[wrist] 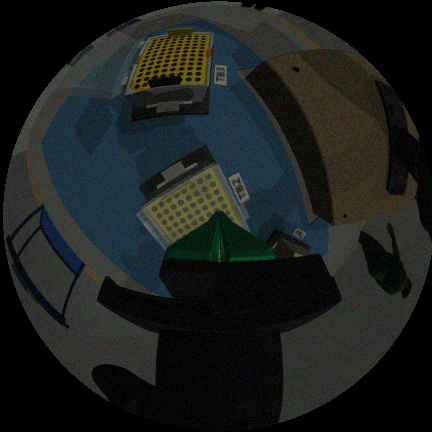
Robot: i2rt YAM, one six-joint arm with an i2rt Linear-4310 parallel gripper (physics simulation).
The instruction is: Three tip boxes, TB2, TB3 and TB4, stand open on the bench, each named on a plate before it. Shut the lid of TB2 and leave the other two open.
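Places are measured from the arm's base along level axes (x ahead, y left, z up), in centimetres.
Pixels of known places: gripper, fingertip midpoint: (218,216).
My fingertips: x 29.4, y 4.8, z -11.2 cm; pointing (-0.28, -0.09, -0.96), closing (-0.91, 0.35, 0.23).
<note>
Ahead of a thing's pixels: the offset from my fingertips to its top centre. "spot": to the spot under its first point. Level surfaces: height alone.
TB2 {dz -0.3, dx +0.8, dy +1.9 cm} (187,200) is near the middle of the wrist view. A clear lid lies over its yellow rack, which looks pale through it, and its name plate {spot: dz -7.8, dx -4.6, dy +1.4 cm} (238,188) is at the right. My gripper (218,216) is shut and empty, its green fingertips over the near part of TB2; I cannot tell if they touch the lid. TB3 {dz -0.6, dx -2.6, dy -19.6 cm} (172,60) is at the top, its bright yellow rack uncovered and its clear lid (102,70) swung out to the left. Its plate {spot: dz -7.8, dx -8.7, dy -16.6 cm} (220,75) is to the right. TB4 {dz -1.4, dx -11.0, dy +20.2 cm} (287,243) is at the lower right, largely hidden by my gripper; its lid cannot be made out.
A brown speckled block (350,135) with a dark bracket (395,140) stands to the right of the blue mat {dz -8.0 cm} (240,132). A blue-framed object (62,242) is beyond the bench edge at the left. A dark green figure (390,275) shows at the lower right.
</note>
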